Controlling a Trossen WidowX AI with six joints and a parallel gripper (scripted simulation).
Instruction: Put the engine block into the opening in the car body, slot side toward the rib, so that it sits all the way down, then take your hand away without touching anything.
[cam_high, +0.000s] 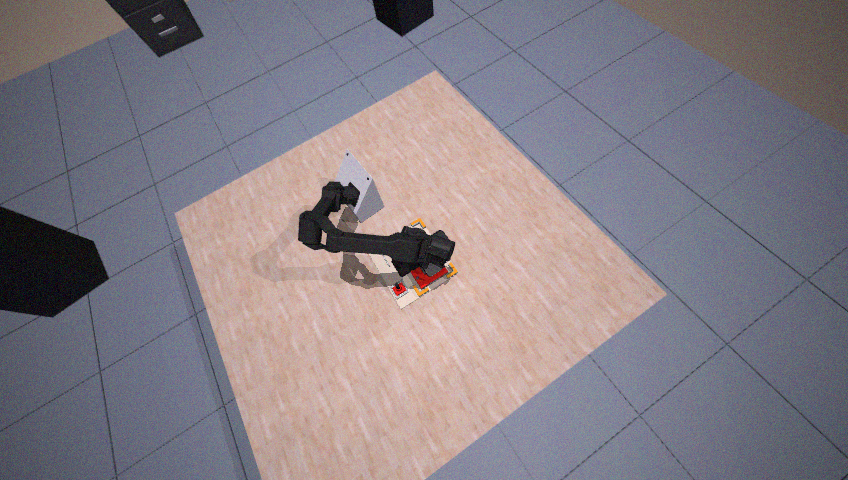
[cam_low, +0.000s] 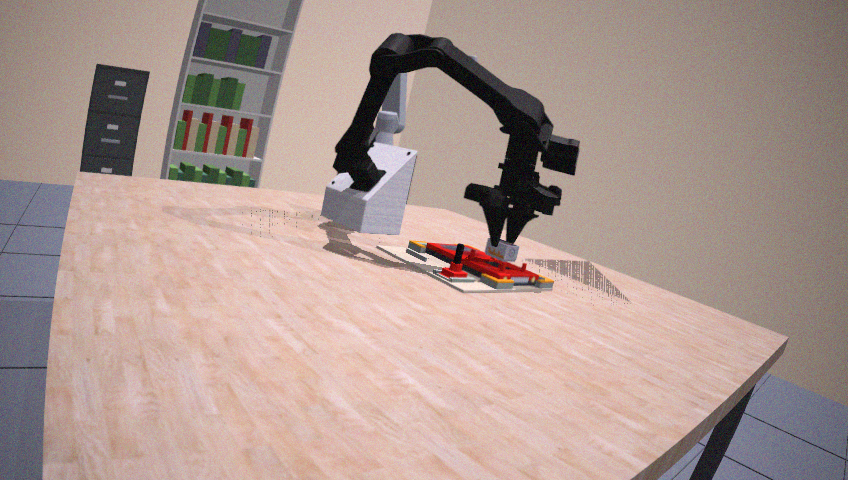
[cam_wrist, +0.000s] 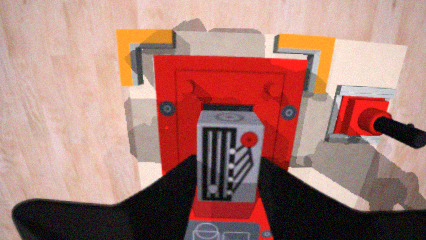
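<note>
My gripper tip is now 10 mm above the engine block.
</note>
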